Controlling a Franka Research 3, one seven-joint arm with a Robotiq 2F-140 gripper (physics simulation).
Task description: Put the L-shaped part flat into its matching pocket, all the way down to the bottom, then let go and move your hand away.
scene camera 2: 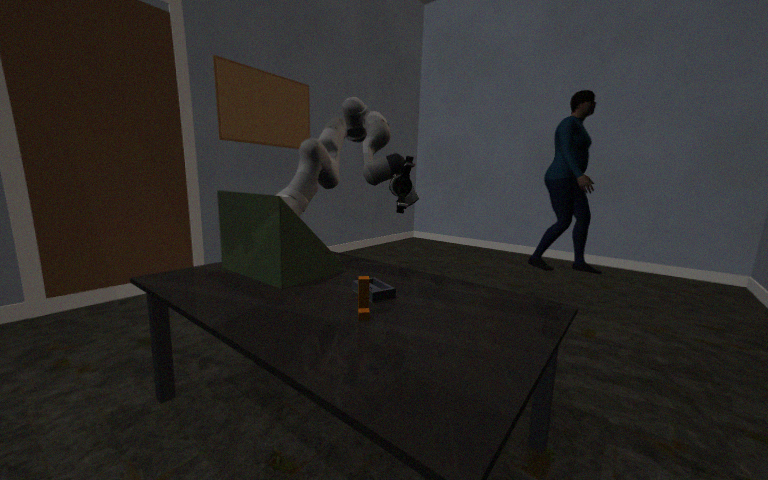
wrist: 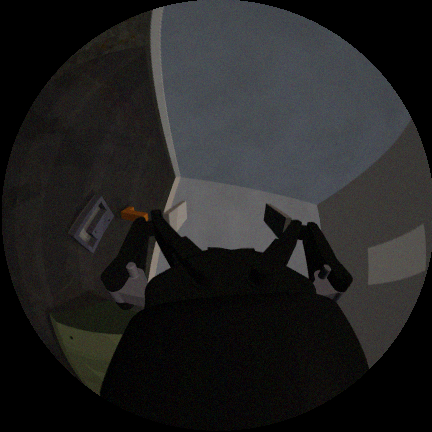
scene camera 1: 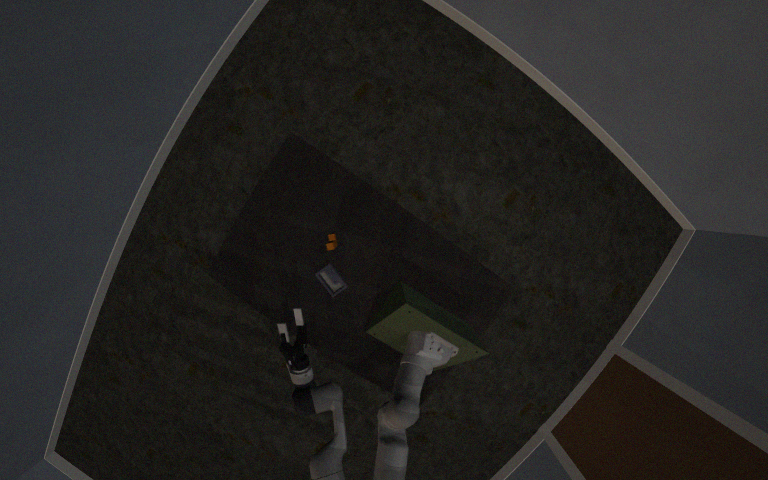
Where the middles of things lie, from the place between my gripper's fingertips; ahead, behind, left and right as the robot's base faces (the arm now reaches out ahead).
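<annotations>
At the moment my gripper is 360 mm above the grey pocket block (wrist: 87, 229), and it is also 80 mm to the left of it and 70 mm past it.
</annotations>
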